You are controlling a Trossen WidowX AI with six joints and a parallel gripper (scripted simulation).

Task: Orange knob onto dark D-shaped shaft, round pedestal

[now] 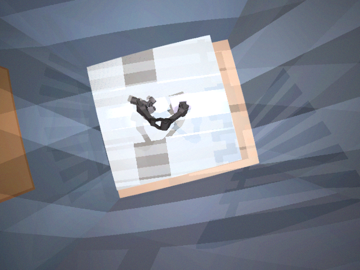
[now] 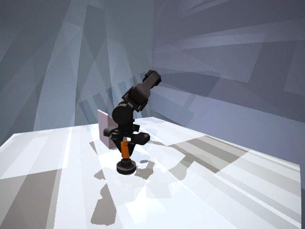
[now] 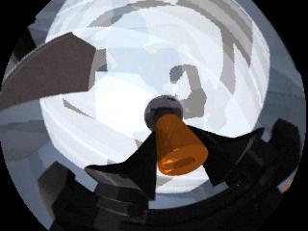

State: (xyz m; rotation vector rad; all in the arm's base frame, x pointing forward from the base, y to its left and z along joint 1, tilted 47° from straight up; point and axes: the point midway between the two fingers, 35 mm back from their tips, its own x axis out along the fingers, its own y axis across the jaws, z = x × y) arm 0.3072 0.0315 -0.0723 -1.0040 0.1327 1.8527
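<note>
Right now the orange knob is 20 mm above my gripper tip. The rest, counted from my gripper tip: dark round pedestal: 40 mm below.
</note>
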